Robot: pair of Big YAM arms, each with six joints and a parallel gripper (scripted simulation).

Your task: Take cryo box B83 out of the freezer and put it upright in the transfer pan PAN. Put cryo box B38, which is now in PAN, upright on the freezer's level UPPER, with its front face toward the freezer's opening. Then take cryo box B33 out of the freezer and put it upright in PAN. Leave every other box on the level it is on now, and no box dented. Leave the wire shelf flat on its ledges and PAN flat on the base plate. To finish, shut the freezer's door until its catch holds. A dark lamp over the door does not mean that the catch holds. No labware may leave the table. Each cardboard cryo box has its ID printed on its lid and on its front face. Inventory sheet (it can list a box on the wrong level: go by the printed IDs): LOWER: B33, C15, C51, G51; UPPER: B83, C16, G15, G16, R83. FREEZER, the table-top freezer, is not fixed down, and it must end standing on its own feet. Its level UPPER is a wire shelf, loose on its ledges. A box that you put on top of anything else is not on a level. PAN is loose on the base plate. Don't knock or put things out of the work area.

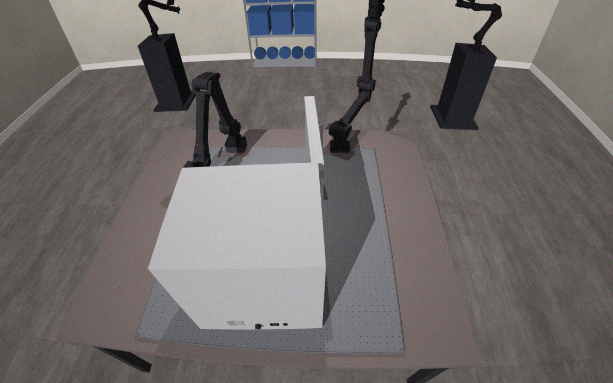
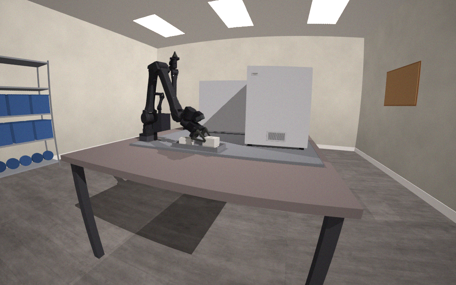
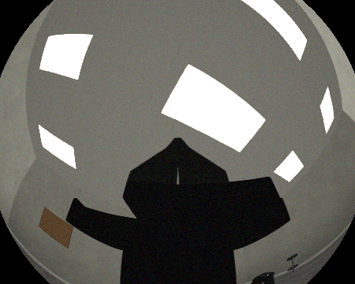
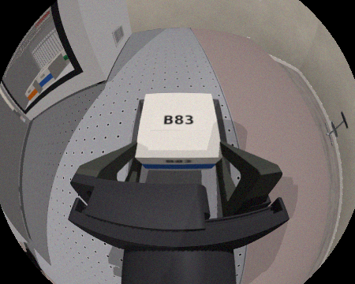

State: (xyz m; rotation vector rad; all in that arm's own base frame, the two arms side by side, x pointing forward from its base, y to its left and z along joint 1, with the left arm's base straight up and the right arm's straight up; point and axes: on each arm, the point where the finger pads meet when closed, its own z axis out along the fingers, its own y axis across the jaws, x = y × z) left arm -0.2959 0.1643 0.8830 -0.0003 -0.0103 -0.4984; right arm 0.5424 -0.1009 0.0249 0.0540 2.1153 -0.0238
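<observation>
Now: right hand 6 cm past the transfer pan and 5 cm above it. From my right hand the other things lie so: green-banded cryo box 32 cm ahead, 35 cm to the left, 6 cm above; orange-banded cryo box 21 cm ahead, 43 cm to the left, 6 cm above; wire shelf 35 cm ahead, 40 cm to the left, 25 cm above.
</observation>
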